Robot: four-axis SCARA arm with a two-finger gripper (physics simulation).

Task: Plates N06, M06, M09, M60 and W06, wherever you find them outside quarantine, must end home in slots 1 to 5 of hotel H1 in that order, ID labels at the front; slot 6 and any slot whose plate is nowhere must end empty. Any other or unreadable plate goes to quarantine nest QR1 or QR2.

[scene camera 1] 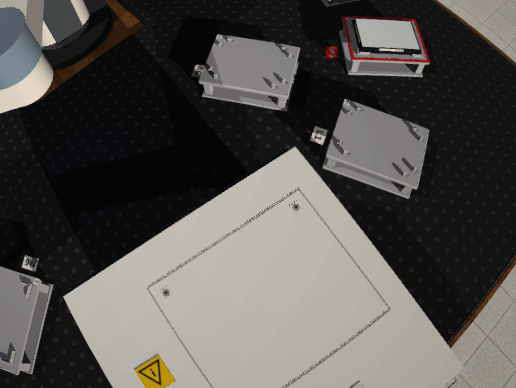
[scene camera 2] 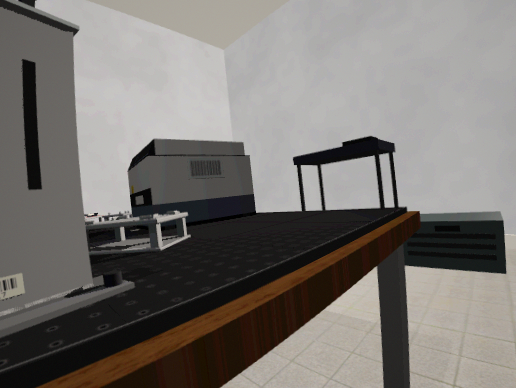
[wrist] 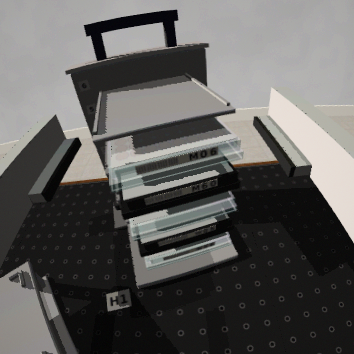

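Pixels of known places: gripper, fingertip midpoint: (wrist: 162, 114); arm's base, link origin: (scene camera 1: 63, 31).
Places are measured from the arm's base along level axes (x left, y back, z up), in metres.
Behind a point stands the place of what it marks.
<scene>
My gripper (wrist: 162, 114) {x -0.494, y -0.311, z 0.240 m} is open and empty, with one finger at each side of the wrist view. Hotel H1 (wrist: 135, 67) {x -0.615, y -0.341, z 0.243 m} stands beyond it, behind a floor tag reading H1. A bare shelf (wrist: 162, 105) {x -0.541, y -0.314, z 0.227 m} is uppermost there. Below it is a clear plate labelled M06 (wrist: 202, 153) {x -0.497, y -0.291, z 0.211 m}, then a black plate labelled M60 (wrist: 205, 186) {x -0.497, y -0.290, z 0.183 m}. Lower are a clear layer, a black plate (wrist: 185, 239) {x -0.492, y -0.308, z 0.128 m} with a blurred label and a clear plate (wrist: 185, 254) {x -0.492, y -0.310, z 0.102 m} whose label is unreadable. In scene camera 1, a black plate with a pale top (scene camera 1: 387, 35) {x 0.461, y -0.571, z 0.077 m} sits on the red-rimmed nest (scene camera 1: 386, 71) {x 0.433, y -0.608, z 0.018 m}; its ID is unreadable.
Nest L1 (scene camera 1: 382, 142) {x 0.269, y -0.717, z 0.063 m}, another grey nest (scene camera 1: 255, 65) {x 0.216, y -0.456, z 0.063 m} and the nest by the N6 tag (scene camera 1: 15, 320) {x -0.387, y -0.547, z 0.063 m} hold no plate in scene camera 1. A large white housing (scene camera 1: 270, 280) {x -0.049, y -0.781, z 0.264 m} fills its foreground. Scene camera 2 shows a grey instrument (scene camera 2: 200, 180) {x -0.243, y -0.780, z 0.142 m} and a tall grey cabinet (scene camera 2: 52, 150) {x -0.633, y -0.391, z 0.137 m}.
</scene>
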